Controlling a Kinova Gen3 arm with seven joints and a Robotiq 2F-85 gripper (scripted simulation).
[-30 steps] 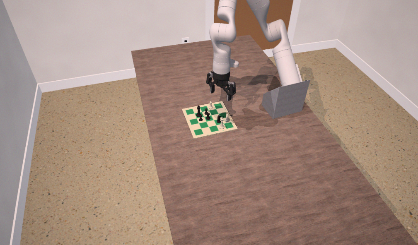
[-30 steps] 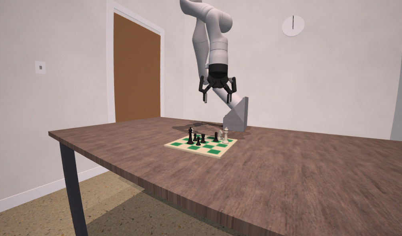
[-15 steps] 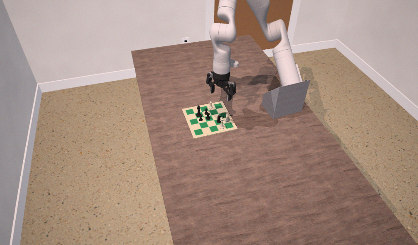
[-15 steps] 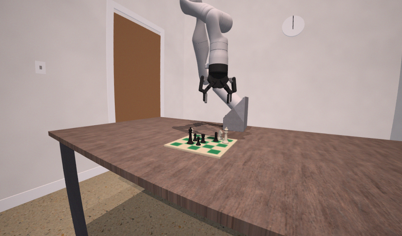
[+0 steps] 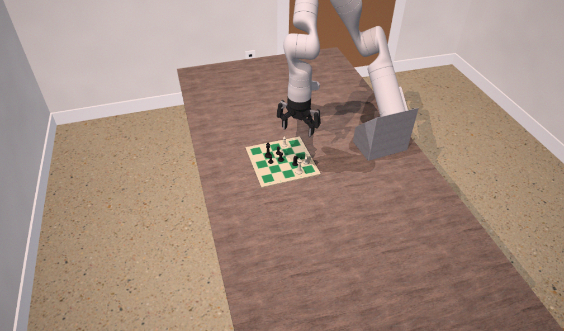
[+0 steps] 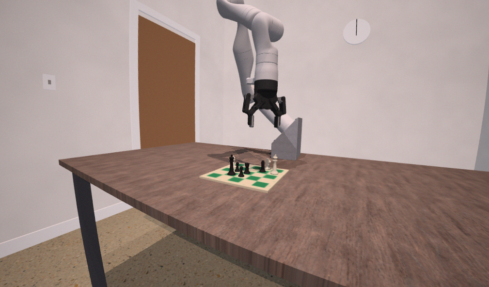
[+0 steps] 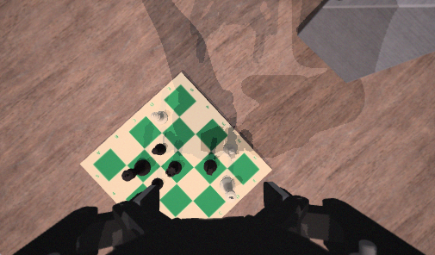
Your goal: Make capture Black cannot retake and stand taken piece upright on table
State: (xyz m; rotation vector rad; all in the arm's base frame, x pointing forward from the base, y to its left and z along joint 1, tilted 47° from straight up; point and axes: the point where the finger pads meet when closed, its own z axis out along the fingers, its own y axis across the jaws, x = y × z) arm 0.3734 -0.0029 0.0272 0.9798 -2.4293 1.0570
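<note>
My hand is 16 cm above the cream chessboard, 4 cm to the left of it and 4 cm short of it. Also, from my hand: white pawn 13 cm below, 11 cm to the right; black king 12 cm below, 8 cm to the right, 8 cm ahead.
</note>
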